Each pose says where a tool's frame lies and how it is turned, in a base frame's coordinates. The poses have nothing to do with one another.
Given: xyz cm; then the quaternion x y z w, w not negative.
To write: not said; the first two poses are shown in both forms.
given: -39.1, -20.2, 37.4, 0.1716, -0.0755, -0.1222, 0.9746
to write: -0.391, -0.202, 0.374, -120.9, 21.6, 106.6
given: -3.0, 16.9, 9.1, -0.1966, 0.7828, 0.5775, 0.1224
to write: -0.030, 0.169, 0.091, 92.1, 107.6, 63.9
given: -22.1, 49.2, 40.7, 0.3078, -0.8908, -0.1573, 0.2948
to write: -0.221, 0.492, 0.407, 171.0, 141.0, 132.9
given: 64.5, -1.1, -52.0, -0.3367, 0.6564, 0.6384, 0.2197
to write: 0.645, -0.011, -0.520, 98.2, 95.1, 43.9
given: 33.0, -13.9, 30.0, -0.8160, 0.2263, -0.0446, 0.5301
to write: 0.330, -0.139, 0.300, 69.7, 115.7, -79.3
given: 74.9, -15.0, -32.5, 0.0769, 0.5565, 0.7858, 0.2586
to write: 0.749, -0.150, -0.325, 63.9, 68.4, 79.7
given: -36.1, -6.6, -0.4, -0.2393, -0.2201, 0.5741, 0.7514
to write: -0.361, -0.066, -0.004, 170.0, 37.9, -95.2
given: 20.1, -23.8, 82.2, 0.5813, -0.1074, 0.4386, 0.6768
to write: 0.201, -0.238, 0.822, -67.5, 72.5, 133.4
